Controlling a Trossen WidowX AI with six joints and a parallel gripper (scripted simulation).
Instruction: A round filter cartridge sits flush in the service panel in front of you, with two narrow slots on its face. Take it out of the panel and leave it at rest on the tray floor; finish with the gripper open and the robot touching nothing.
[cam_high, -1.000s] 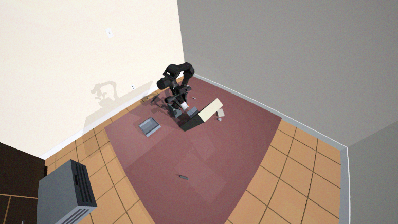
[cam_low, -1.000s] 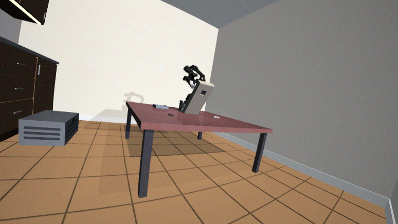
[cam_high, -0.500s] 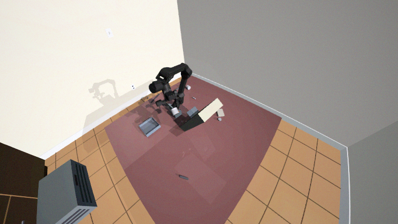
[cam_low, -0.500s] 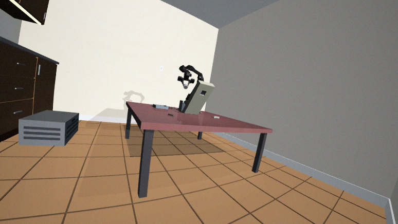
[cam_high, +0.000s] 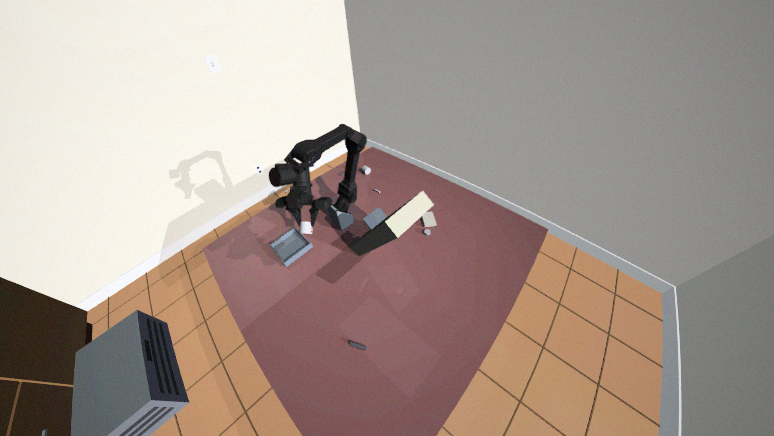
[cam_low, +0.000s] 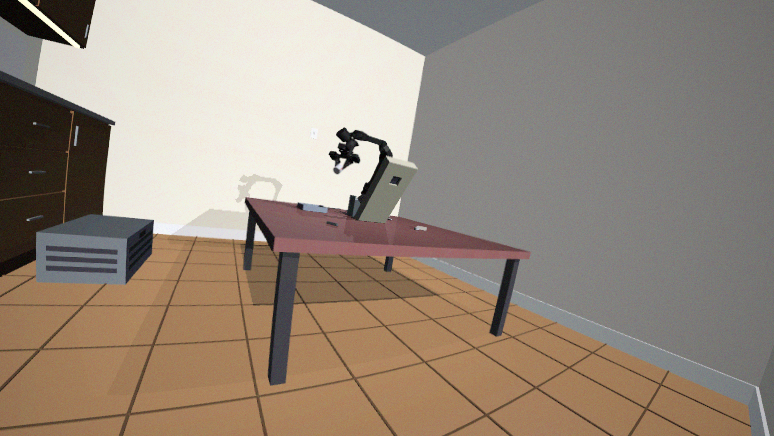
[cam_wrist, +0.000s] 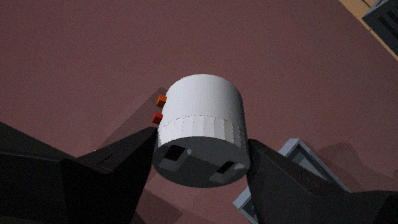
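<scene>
Now: the grey tray 26 cm below my gripper tip, 20 cm behind it and 7 cm to the right of it. The rest, counted from my gripper tip: round pale filter cartridge right at my gripper tip.
</scene>
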